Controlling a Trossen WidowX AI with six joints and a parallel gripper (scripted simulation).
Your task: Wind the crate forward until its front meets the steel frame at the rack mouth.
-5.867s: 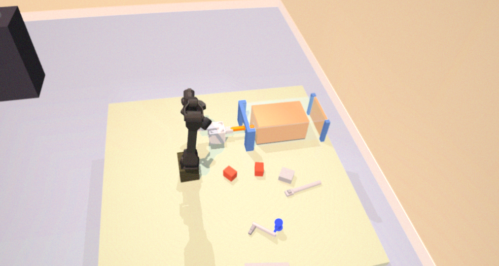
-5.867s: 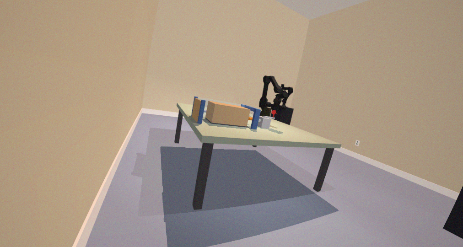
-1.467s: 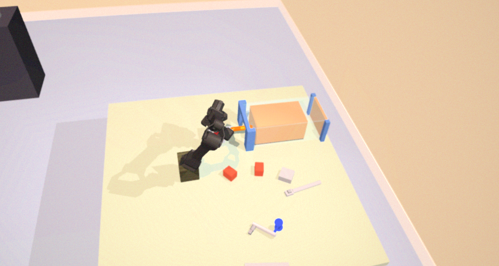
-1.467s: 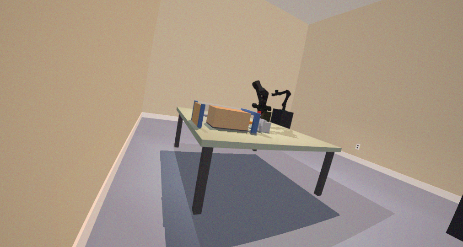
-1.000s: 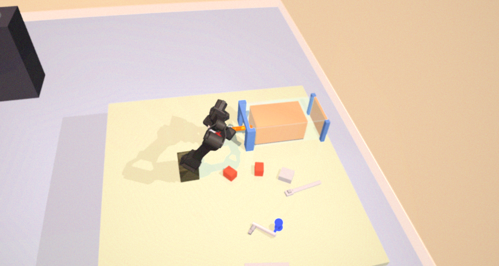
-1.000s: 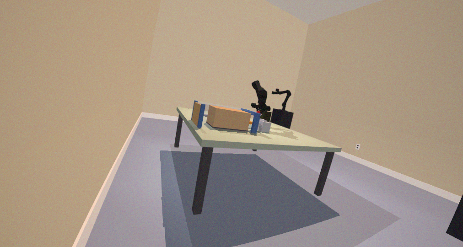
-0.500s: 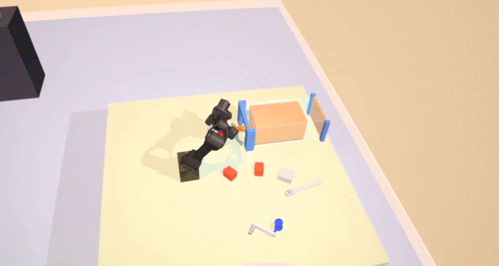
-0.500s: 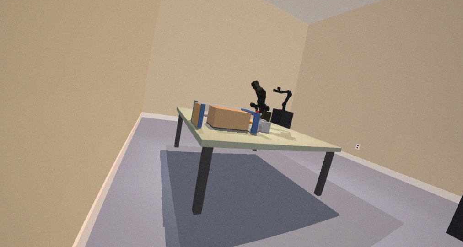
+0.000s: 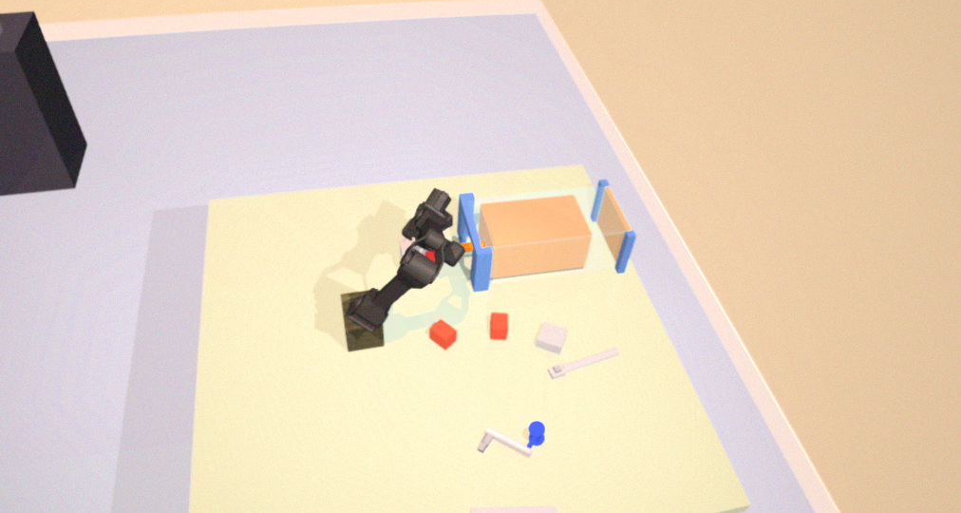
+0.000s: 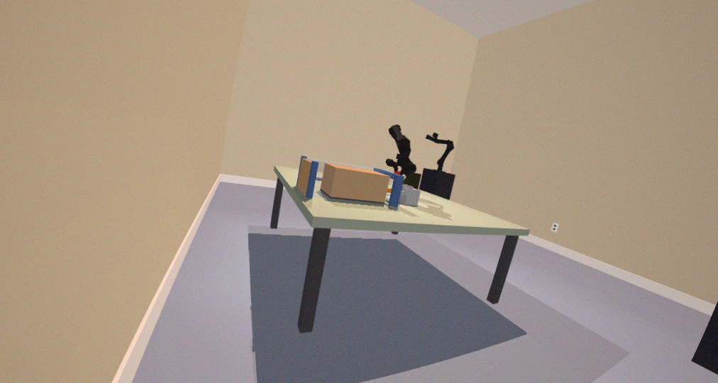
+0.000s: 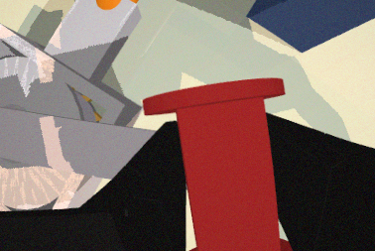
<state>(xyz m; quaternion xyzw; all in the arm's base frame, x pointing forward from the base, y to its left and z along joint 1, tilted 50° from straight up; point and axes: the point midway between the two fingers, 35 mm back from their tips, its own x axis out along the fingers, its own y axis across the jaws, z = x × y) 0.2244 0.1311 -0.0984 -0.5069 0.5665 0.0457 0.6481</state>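
Now: gripper tip 10 cm short of the blue steel frame, 8 cm to the right of it and 2 cm above it. From my gripper tip the other things lie so: winch 7 cm behind, 7 cm to the left, 10 cm below; red spool grip 1 cm behind, 1 cm to the right; red-knobbed handle 3 cm behind, 2 cm to the left, 3 cm below.
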